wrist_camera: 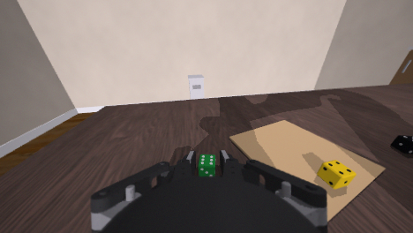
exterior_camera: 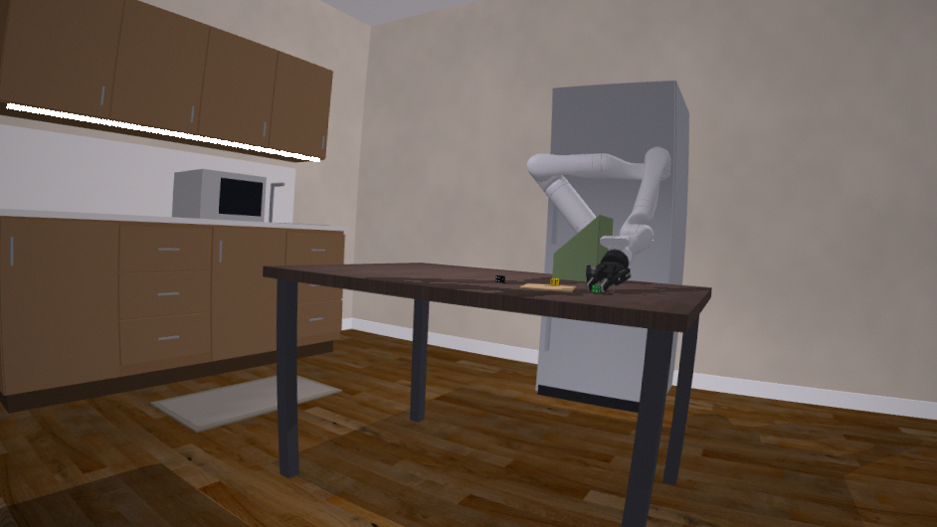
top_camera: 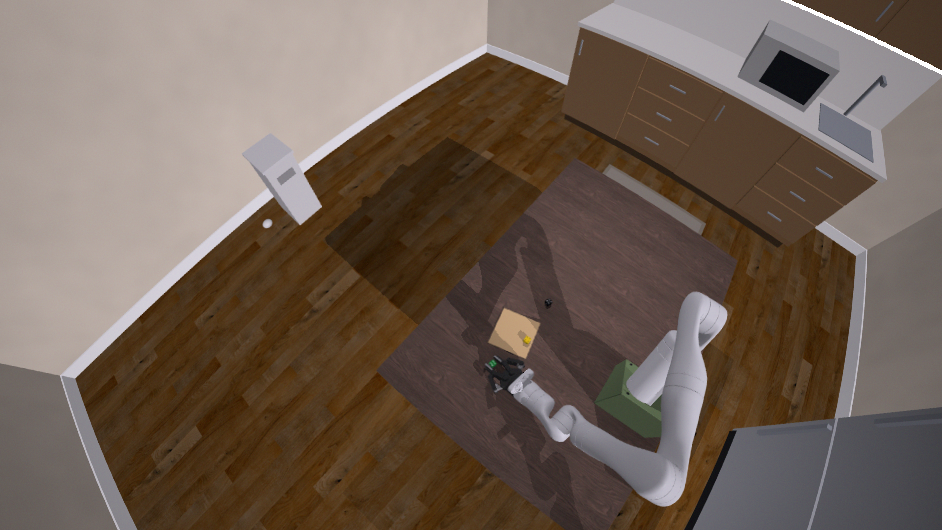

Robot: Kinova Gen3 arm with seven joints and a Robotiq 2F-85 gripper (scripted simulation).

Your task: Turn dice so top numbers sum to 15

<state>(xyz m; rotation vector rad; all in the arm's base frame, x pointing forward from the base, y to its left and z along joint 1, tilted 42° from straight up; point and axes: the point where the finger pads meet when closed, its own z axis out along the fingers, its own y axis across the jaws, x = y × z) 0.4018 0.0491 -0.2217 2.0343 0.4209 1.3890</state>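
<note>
Now: hand 10 mm above the green die. From my hand the other things lie so: black die: 300 mm to the right, 10 mm below; yellow die: 140 mm to the right, 30 mm behind, 10 mm below; tan mat: 130 mm to the right, 20 mm below, 20 mm ahead.
</note>
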